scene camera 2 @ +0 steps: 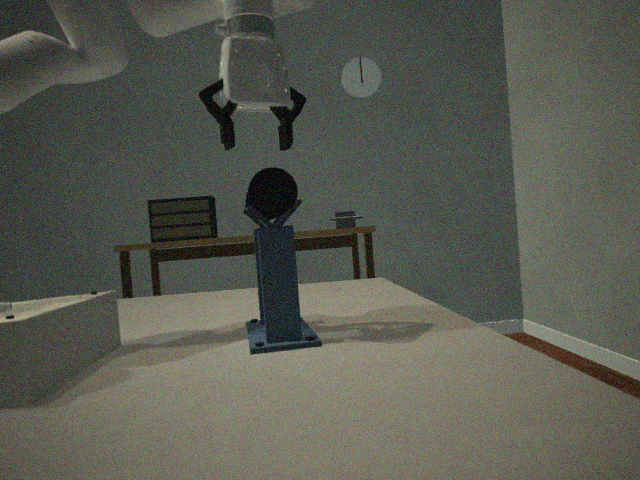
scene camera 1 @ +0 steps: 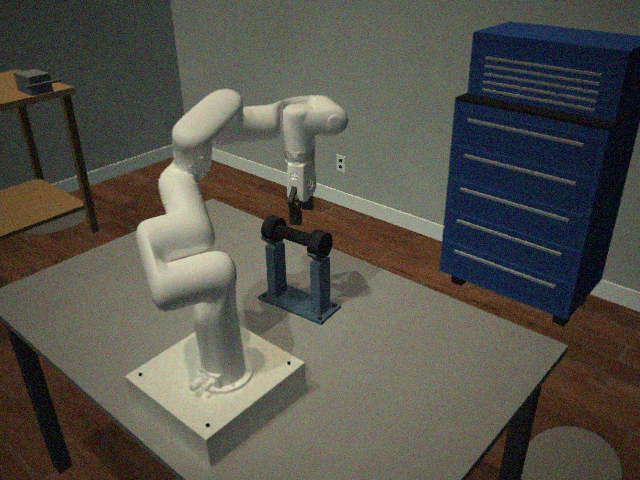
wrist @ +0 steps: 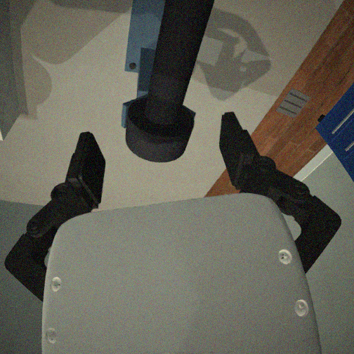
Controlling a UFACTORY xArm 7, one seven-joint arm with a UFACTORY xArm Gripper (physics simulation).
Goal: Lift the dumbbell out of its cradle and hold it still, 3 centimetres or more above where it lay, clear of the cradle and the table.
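Places are measured from the arm's base along level axes (x ahead, y left, z up), in millimetres.
Where they show: gripper, fingertip midpoint: (scene camera 2: 258, 149) (scene camera 1: 301, 216); arm's base, link origin: (scene camera 1: 225, 374).
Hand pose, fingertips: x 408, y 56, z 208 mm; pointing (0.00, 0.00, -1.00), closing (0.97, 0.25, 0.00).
Note:
Things, the pixels of their centre, and the offset from my fingertips. Level surfaces: height alone.
- black dumbbell, body centre: (scene camera 2: 268, 197) (scene camera 1: 296, 236) dx +14, dy +30, dz -73 mm
- blue cradle, body centre: (scene camera 2: 274, 270) (scene camera 1: 297, 272) dx +14, dy +30, dz -190 mm
- grey table, surface height: dz -295 mm
The black dumbbell (scene camera 1: 295, 235) (scene camera 2: 272, 191) (wrist: 159, 142) lies level in the V-shaped rests on the two posts of the blue cradle (scene camera 1: 320, 281) (scene camera 2: 279, 284) (wrist: 142, 30). My gripper (scene camera 1: 301, 214) (scene camera 2: 256, 147) (wrist: 158, 136) is open and empty, pointing down above the dumbbell, with a visible gap beneath the fingertips. In scene camera 2 its fingers stand on either side of the dumbbell's line, with their middle a little left of the end disc. In the wrist view one end weight shows between the fingers, and the handle runs up out of the picture.
The cradle's base plate rests on the grey table (scene camera 1: 413, 372) (scene camera 2: 361, 413). The arm's white base block (scene camera 1: 217, 408) (scene camera 2: 62, 346) stands beside the cradle. A blue tool cabinet (scene camera 1: 522, 206) (wrist: 345, 125) stands on the floor beyond the table. A wooden bench (scene camera 1: 41, 198) (scene camera 2: 232, 241) is farther off.

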